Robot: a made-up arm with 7 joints. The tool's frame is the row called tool.
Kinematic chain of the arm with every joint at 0, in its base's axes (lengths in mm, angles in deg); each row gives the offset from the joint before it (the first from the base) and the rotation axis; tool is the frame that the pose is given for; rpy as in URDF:
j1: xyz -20 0 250 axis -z
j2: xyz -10 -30 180 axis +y
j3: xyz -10 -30 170 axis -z
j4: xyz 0 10 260 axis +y
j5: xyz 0 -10 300 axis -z
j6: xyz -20 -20 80 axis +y
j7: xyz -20 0 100 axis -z
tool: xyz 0 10 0 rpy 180 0 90
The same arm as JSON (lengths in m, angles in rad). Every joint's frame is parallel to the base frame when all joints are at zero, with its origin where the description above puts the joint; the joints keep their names.
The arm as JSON. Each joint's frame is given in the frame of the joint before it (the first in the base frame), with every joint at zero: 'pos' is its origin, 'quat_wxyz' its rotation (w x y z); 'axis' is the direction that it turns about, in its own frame. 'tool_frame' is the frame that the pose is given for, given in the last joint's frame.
{"length_unit": "m", "angle_unit": "rad", "joints": [
  {"joint": "j1", "pos": [-0.02, 0.0, 0.25], "quat_wxyz": [1.0, 0.0, 0.0, 0.0], "axis": [0.0, 0.0, -1.0]},
  {"joint": "j2", "pos": [-0.01, -0.03, 0.18], "quat_wxyz": [1.0, 0.0, 0.0, 0.0], "axis": [0.0, 1.0, 0.0]},
  {"joint": "j3", "pos": [-0.01, -0.03, 0.17], "quat_wxyz": [1.0, 0.0, 0.0, 0.0], "axis": [0.0, 0.0, -1.0]},
  {"joint": "j4", "pos": [0.0, 0.01, 0.26], "quat_wxyz": [1.0, 0.0, 0.0, 0.0], "axis": [0.0, 1.0, 0.0]},
  {"joint": "j5", "pos": [0.0, -0.01, 0.3], "quat_wxyz": [1.0, 0.0, 0.0, 0.0], "axis": [0.0, 0.0, -1.0]},
  {"joint": "j6", "pos": [-0.02, -0.02, 0.08], "quat_wxyz": [1.0, 0.0, 0.0, 0.0], "axis": [0.0, 1.0, 0.0]},
  {"joint": "j7", "pos": [-0.02, 0.0, 0.1], "quat_wxyz": [1.0, 0.0, 0.0, 0.0], "axis": [0.0, 0.0, -1.0]}
], "tool_frame": {"pos": [0.0, 0.01, 0.0], "quat_wxyz": [0.0, 0.707107, 0.707107, 0.0]}}

